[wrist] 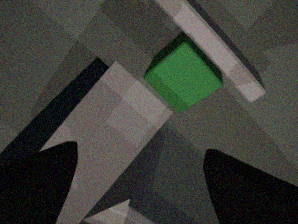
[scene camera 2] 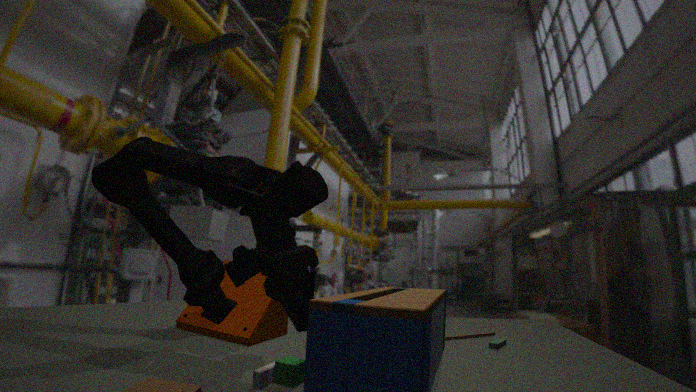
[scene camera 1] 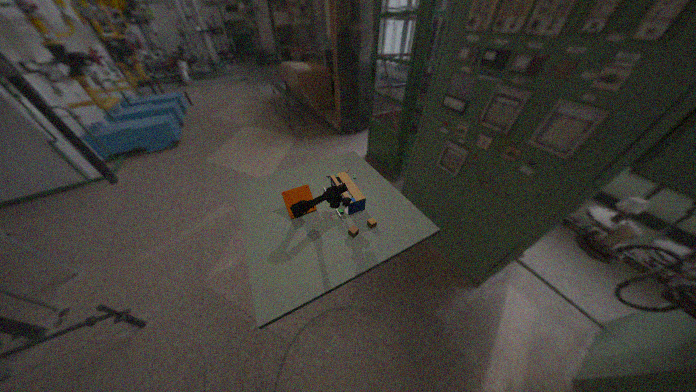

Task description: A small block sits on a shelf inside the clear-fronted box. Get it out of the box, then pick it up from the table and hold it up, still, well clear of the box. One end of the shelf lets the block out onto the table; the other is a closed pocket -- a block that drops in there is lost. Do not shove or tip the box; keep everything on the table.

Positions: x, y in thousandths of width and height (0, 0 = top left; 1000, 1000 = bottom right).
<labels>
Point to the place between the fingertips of the gripper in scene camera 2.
438, 846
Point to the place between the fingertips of the gripper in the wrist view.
478, 694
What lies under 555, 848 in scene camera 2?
A box.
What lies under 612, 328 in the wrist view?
A green block.
</labels>
